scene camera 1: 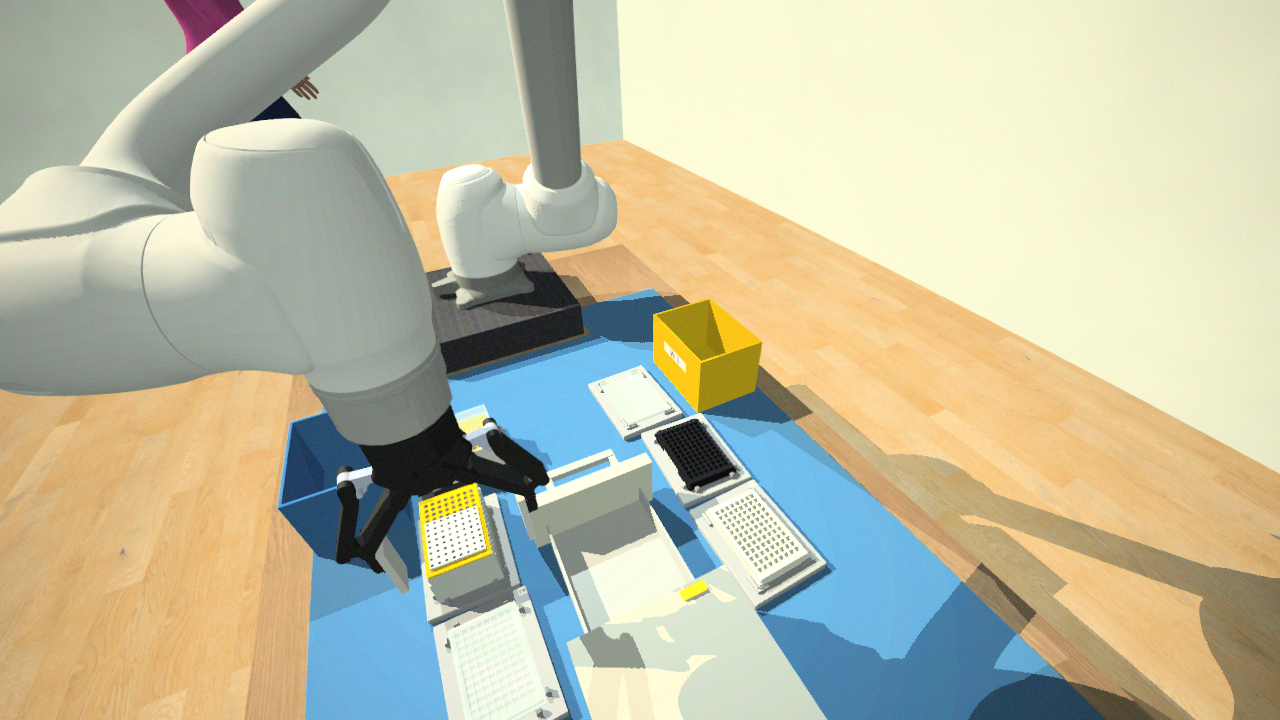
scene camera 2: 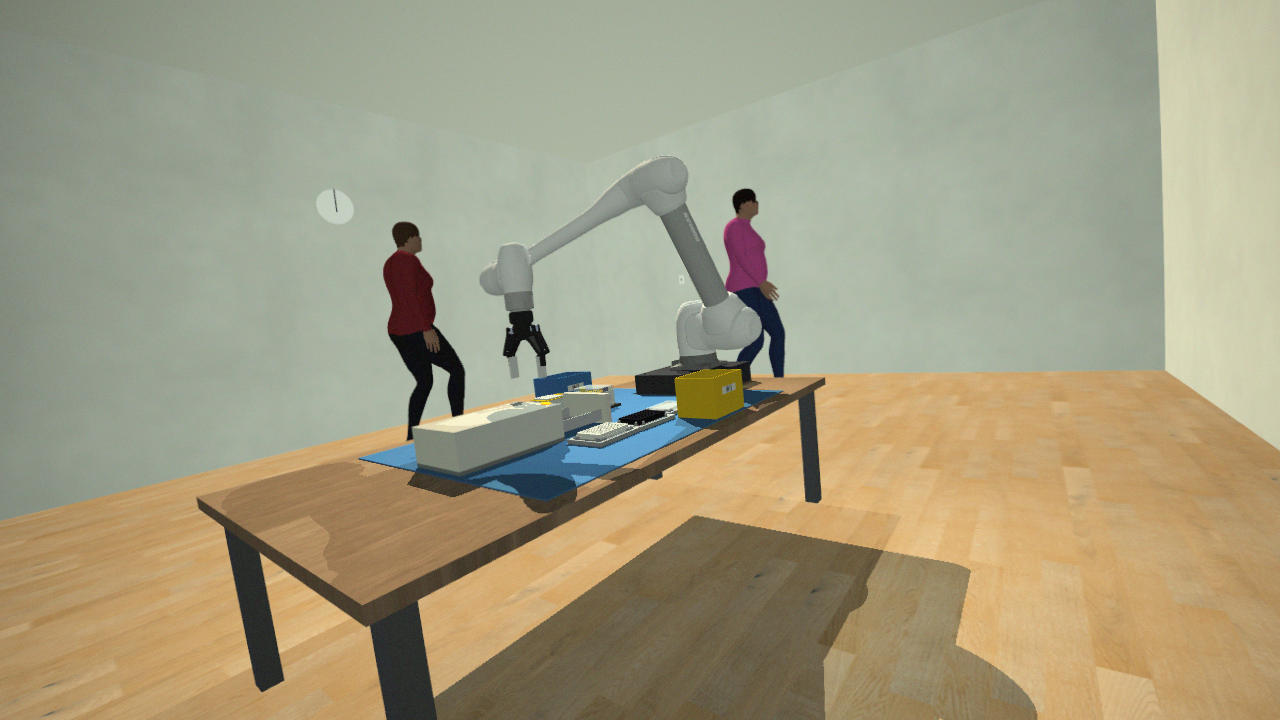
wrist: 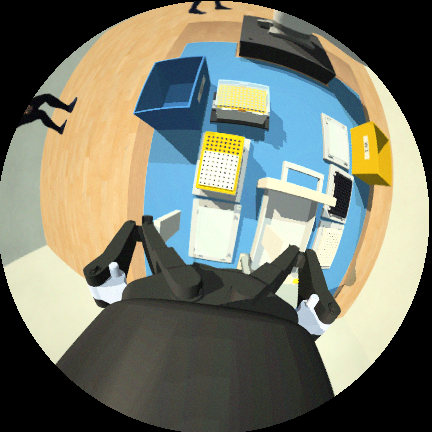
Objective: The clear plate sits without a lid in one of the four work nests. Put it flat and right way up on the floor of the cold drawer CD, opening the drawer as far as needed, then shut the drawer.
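Places are measured from the arm's base along level axes (x ahead, y left, z up), in centimetres.
Where they show: gripper, between the fingertips: (scene camera 1: 469, 553) (scene camera 2: 528, 377) (wrist: 221, 226); arm's base, origin of its link: (scene camera 1: 490, 283) (scene camera 2: 698, 367).
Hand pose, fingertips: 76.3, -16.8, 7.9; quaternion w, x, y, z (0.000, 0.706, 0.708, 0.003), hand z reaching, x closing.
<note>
Things, the pixels of their top centre, and the offset from my fingertips, as dx, dy, dz.
- clear plate, centre of its top: (scene camera 1: 493, 662) (wrist: 212, 234) +6.1, -1.8, -13.0
- visible drawer floor, centre of its top: (scene camera 1: 638, 606) (wrist: 277, 247) +7.5, +16.3, -13.9
- white tip rack, centre of its top: (scene camera 1: 452, 524) (wrist: 219, 160) (scene camera 2: 552, 395) -10.9, -2.3, -8.0
- blue bin, centre of its top: (scene camera 1: 333, 445) (wrist: 168, 78) (scene camera 2: 562, 375) -29.2, -15.7, -3.7
- tip box, centre of its top: (scene camera 1: 453, 431) (wrist: 243, 92) (scene camera 2: 593, 386) -28.5, +0.7, -7.9
- black plate, centre of its top: (scene camera 1: 693, 448) (scene camera 2: 642, 414) (wrist: 342, 195) -11.3, +35.8, -13.0
- white plate, centre of its top: (scene camera 1: 756, 530) (scene camera 2: 603, 428) (wrist: 328, 248) +5.8, +35.6, -13.0
- yellow bin, centre of its top: (scene camera 1: 705, 327) (scene camera 2: 708, 373) (wrist: 384, 153) -29.4, +48.9, -3.7
The clear plate (scene camera 1: 496, 662) (wrist: 216, 232) sits flat without a lid in a white work nest (scene camera 1: 554, 694) (wrist: 193, 250), beside the cold drawer's housing. Cold drawer CD stands open; its front panel (scene camera 1: 595, 497) (scene camera 2: 586, 404) (wrist: 295, 192) with a bar handle faces the robot base, and no plate shows on the visible drawer floor (scene camera 1: 626, 573) (wrist: 292, 222). My gripper (scene camera 1: 463, 546) (scene camera 2: 527, 368) (wrist: 221, 226) is open and empty, pointing down, high above the table. In the wrist view the clear plate shows between and below its two fingers.
A yellow and white tip rack (scene camera 1: 454, 528) (wrist: 220, 162) stands next to the plate's nest. A blue bin (scene camera 1: 308, 465) (wrist: 172, 92) and another tip box (wrist: 241, 100) lie beyond. Across the drawer are a black plate (scene camera 1: 695, 452), a white plate (scene camera 1: 760, 534) and a yellow bin (scene camera 1: 726, 371).
</note>
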